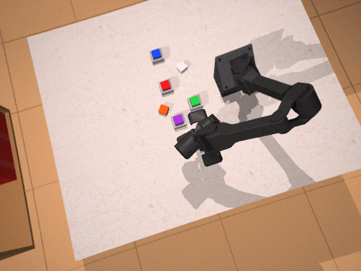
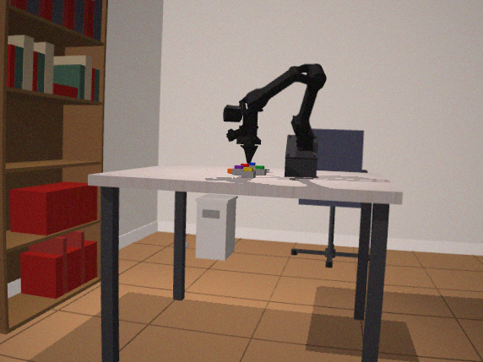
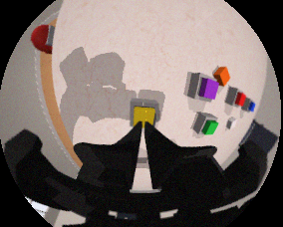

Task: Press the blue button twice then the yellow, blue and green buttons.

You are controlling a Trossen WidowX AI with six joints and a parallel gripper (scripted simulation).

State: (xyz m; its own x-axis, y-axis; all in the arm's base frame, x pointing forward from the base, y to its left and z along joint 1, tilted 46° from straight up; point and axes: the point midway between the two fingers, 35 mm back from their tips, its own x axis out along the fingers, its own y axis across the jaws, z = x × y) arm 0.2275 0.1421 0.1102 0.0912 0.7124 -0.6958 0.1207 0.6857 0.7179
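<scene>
The yellow button lies 2 cm below my gripper tip. From my gripper tip the other things lie so: orange block (19 cm to the right, 8 cm ahead, 5 cm below); purple button (12 cm to the right, 5 cm ahead, 2 cm below); green button (16 cm to the right, 4 cm behind, 2 cm below).
</scene>
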